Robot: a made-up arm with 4 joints.
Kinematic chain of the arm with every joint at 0, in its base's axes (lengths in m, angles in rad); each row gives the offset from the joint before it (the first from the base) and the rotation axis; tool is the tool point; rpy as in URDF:
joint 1: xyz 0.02 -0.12 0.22 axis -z
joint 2: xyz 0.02 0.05 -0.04 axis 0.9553 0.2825 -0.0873
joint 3: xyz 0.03 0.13 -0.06 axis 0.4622 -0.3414 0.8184
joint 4: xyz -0.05 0.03 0 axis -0.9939 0.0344 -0.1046
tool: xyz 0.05 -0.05 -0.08 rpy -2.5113 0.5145 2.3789
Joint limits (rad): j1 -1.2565..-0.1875 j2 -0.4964..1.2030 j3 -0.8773..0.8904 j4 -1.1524..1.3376
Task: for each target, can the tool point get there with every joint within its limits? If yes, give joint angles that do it. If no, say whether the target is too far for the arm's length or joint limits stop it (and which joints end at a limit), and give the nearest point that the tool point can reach.
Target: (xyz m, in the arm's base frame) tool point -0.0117 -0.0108 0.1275
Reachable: yes | joints -0.4744 -0.1666 -0.3815 1.0459
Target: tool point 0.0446 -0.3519 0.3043
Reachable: no: joint limits stop it (at a limit: joint 1, joint 2, joint 3) | nearest point -0.0710 -0.0626 0.2587 | short by 0.315 m
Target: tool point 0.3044 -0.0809 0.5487
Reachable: no: too far | nearest point 0.0441 -0.0213 0.2711 | short by 0.385 m
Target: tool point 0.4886 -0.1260 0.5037
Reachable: no: too far | nearest point 0.0441 -0.0213 0.2711 | short by 0.513 m
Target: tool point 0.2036 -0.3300 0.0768
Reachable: no: joint limits stop it (at a limit: joint 1, joint 2) | nearest point 0.0759 -0.0360 0.0679 | short by 0.321 m
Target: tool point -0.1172 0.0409 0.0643
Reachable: yes | joints -0.9857 0.2128 0.3655 -0.0208
